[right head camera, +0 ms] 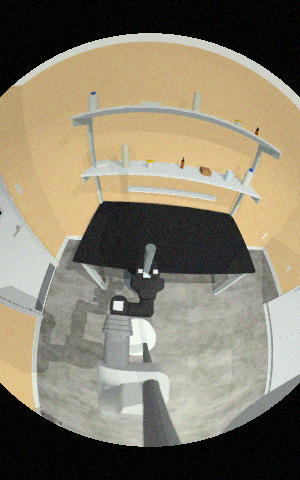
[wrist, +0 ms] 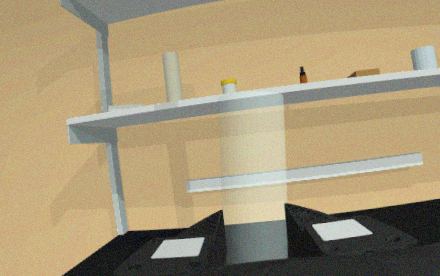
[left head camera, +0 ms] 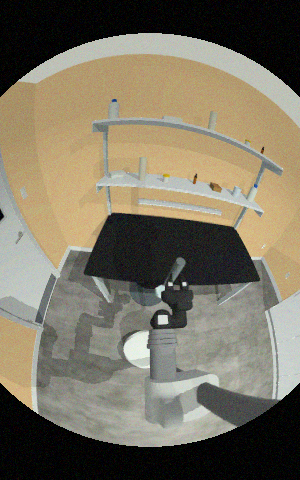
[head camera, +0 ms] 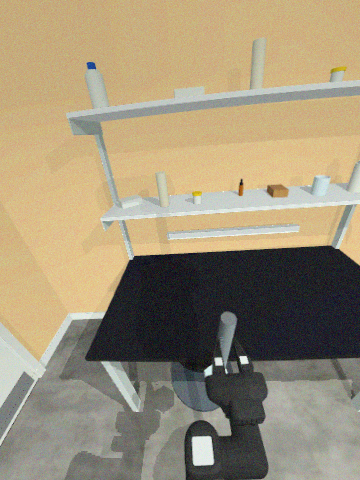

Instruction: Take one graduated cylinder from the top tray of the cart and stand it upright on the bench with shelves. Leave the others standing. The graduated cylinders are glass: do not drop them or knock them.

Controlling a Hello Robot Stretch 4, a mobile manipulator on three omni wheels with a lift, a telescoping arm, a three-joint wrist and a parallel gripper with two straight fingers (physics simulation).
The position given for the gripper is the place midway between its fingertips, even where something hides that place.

Note:
In view: the gripper [head camera: 225, 339], a graduated cylinder [wrist: 251, 124], a bench with shelves [head camera: 289, 303], a beige tube [wrist: 173, 86] and a white rail [head camera: 287, 228].
The gripper is seen too in the wrist view [wrist: 255, 225]. The bench with shelves shows as well in the right head camera view [right head camera: 191, 240], in the wrist view [wrist: 98, 128] and in the left head camera view [left head camera: 132, 247]. The white rail shows as well in the wrist view [wrist: 410, 159].

